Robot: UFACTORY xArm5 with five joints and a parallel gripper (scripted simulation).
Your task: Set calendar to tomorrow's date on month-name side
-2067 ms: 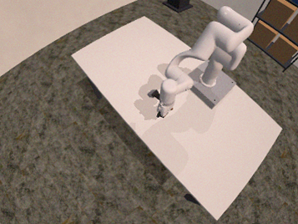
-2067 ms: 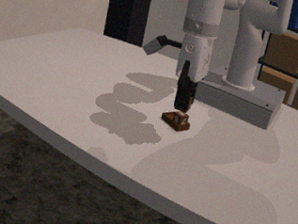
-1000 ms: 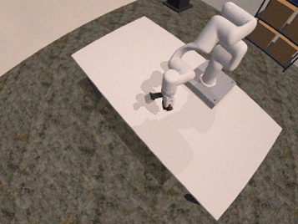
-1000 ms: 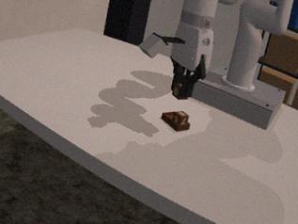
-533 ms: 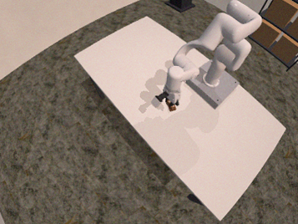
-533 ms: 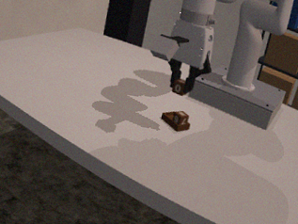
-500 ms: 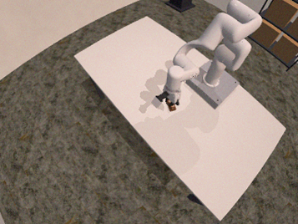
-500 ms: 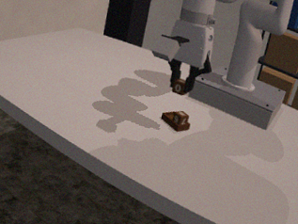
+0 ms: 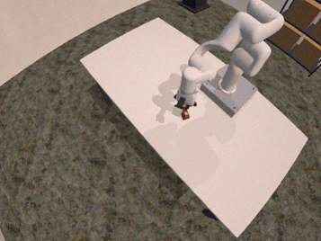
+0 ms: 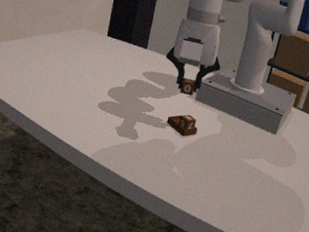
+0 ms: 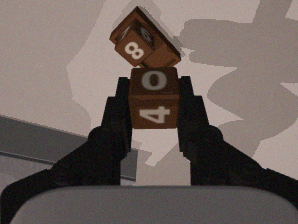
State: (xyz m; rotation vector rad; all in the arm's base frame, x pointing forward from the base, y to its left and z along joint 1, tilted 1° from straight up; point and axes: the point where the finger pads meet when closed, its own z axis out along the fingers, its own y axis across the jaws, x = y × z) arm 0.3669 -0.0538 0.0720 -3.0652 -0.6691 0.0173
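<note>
The tray is 13 cm below my hand and 3 cm behind it. From my hand the other things lie so: brown wooden cube: 1 cm below.
</note>
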